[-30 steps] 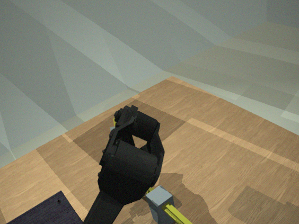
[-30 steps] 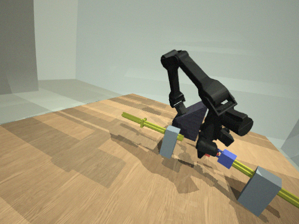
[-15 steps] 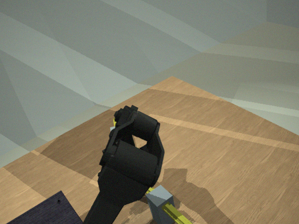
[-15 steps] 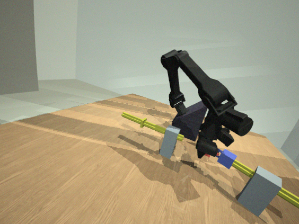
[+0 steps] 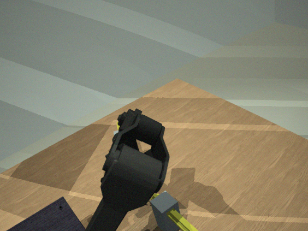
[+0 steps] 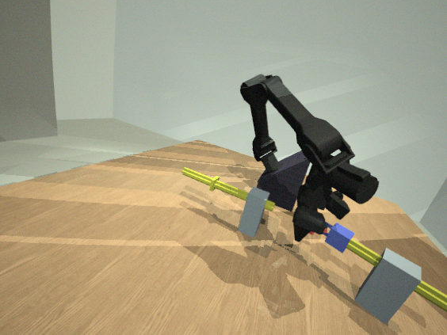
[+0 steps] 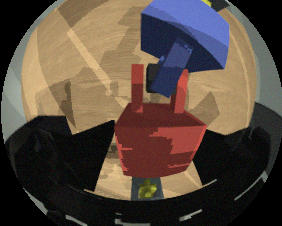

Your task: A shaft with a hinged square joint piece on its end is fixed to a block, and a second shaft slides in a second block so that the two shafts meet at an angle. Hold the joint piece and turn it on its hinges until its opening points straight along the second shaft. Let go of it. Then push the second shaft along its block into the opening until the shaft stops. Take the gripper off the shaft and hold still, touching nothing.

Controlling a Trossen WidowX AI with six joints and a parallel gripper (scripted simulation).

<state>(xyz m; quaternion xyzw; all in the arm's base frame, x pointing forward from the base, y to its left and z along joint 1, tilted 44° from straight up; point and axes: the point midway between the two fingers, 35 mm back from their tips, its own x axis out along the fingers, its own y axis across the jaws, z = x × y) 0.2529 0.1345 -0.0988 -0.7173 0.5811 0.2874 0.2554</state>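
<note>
The red square joint piece is 4 cm above my gripper tip and 2 cm to the left of it.
</note>
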